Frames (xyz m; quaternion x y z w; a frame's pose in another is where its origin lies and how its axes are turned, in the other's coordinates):
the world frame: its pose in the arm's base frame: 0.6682 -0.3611 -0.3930 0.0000 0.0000 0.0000 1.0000
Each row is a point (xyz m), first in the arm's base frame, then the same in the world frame.
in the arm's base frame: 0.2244 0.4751 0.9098
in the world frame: -0.4438 0.8362 1.3028
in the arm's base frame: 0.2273 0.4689 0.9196
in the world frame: -0.4409 0.8300 1.3126
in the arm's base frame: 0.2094 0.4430 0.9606
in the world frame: -0.4588 0.8041 1.3536
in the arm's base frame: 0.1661 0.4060 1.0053
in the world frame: -0.5021 0.7671 1.3983
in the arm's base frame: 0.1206 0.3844 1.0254
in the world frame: -0.5476 0.7455 1.4184
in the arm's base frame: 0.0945 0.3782 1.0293
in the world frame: -0.5737 0.7393 1.4223
